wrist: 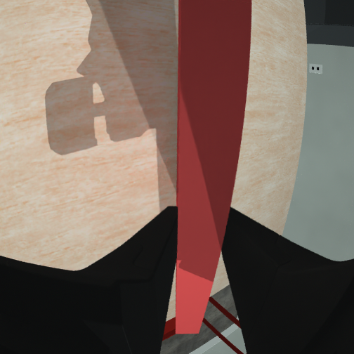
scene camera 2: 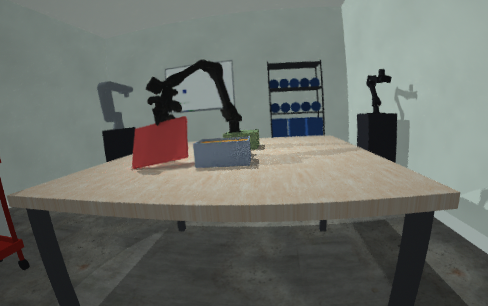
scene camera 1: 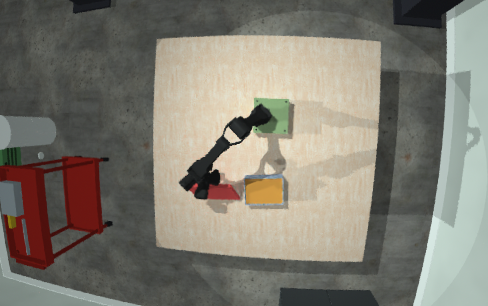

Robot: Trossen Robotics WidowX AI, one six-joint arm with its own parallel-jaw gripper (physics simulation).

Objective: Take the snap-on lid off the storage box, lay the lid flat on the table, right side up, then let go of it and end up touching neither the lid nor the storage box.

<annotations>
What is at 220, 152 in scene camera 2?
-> A blue-grey storage box.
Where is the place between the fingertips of my gripper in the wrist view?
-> At 198, 215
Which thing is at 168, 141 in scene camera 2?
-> A red lid.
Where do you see a red lid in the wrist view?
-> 213, 50
</annotations>
